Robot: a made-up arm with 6 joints.
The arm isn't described. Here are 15 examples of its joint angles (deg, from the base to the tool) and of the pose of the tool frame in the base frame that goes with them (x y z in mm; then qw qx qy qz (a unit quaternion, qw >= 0)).
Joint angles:
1: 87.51 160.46 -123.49 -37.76 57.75 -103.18
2: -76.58 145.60 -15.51 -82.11 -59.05 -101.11
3: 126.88 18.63 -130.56 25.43 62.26 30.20
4: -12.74 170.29 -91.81 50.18 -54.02 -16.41
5: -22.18 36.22 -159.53 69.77 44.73 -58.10
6: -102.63 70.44 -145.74 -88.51 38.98 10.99
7: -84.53 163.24 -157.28 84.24 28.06 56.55
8: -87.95 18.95 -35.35 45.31 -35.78 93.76
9: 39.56 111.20 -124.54 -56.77 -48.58 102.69
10: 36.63 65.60 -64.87 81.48 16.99 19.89
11: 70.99 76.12 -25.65 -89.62 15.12 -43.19
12: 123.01 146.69 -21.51 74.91 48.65 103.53
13: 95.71 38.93 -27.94 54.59 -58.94 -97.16
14: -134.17 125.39 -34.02 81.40 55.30 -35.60
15: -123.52 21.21 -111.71 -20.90 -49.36 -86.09
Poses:
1: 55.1 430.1 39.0 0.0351 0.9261 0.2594 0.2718
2: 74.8 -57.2 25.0 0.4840 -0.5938 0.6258 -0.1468
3: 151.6 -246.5 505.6 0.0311 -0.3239 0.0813 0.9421
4: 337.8 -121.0 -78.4 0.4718 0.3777 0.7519 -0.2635
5: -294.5 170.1 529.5 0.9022 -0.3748 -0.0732 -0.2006
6: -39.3 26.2 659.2 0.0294 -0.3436 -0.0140 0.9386
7: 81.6 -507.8 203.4 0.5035 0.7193 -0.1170 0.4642
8: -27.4 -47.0 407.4 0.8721 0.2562 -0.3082 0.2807
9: 245.6 259.8 486.6 0.5029 -0.2591 0.3658 0.7390
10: 171.3 152.7 411.6 0.1617 0.2784 0.6392 0.6985
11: 81.8 180.9 184.0 0.2590 -0.9083 -0.1405 -0.2970
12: -81.4 32.0 13.3 0.1095 0.4879 0.7060 -0.5016
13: 37.3 118.2 347.6 0.8438 -0.3308 0.4132 0.0888
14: -86.5 -170.8 54.3 0.2900 0.8875 0.0147 0.3577
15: 177.6 233.8 531.8 0.3857 0.2095 0.4073 0.8009
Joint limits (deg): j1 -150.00..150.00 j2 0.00..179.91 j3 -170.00..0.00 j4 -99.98..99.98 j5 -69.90..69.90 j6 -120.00..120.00
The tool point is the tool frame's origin. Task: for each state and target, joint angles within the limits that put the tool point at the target. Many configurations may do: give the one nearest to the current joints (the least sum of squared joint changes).
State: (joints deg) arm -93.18 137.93 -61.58 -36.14 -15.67 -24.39
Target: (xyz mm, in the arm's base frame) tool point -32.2 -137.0 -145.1
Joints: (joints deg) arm -106.13 176.04 -58.77 -35.13 -10.28 -24.39
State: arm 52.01 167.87 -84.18 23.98 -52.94 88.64
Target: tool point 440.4 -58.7 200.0
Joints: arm -3.73 136.97 -97.98 29.49 -60.22 88.64
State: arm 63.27 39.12 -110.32 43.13 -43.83 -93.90
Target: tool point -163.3 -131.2 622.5
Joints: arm 33.40 46.07 -136.76 36.16 -28.46 -93.90
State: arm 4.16 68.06 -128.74 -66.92 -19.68 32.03
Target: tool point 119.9 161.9 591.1
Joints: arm 43.69 81.58 -116.38 -70.88 -31.23 32.03
